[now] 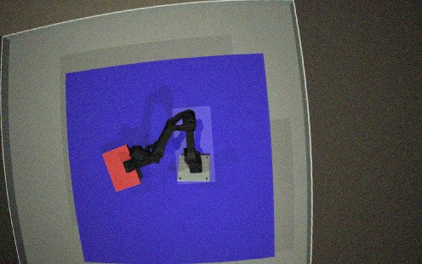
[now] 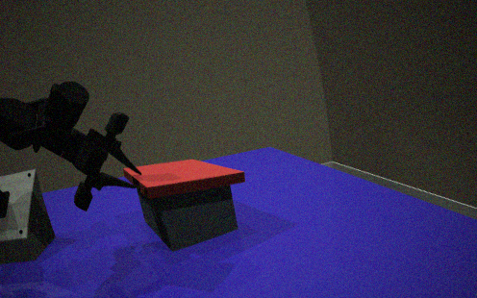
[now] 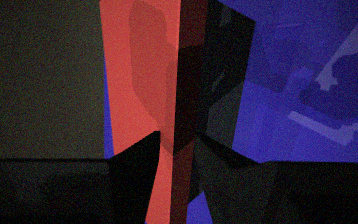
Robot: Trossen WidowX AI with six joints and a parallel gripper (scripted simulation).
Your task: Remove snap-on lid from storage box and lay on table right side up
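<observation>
The lid is 70 mm ahead of my gripper tip and 20 mm to the left of it. The rest, counted from my gripper tip: storage box 70 mm ahead, 20 mm to the left, 60 mm below.
</observation>
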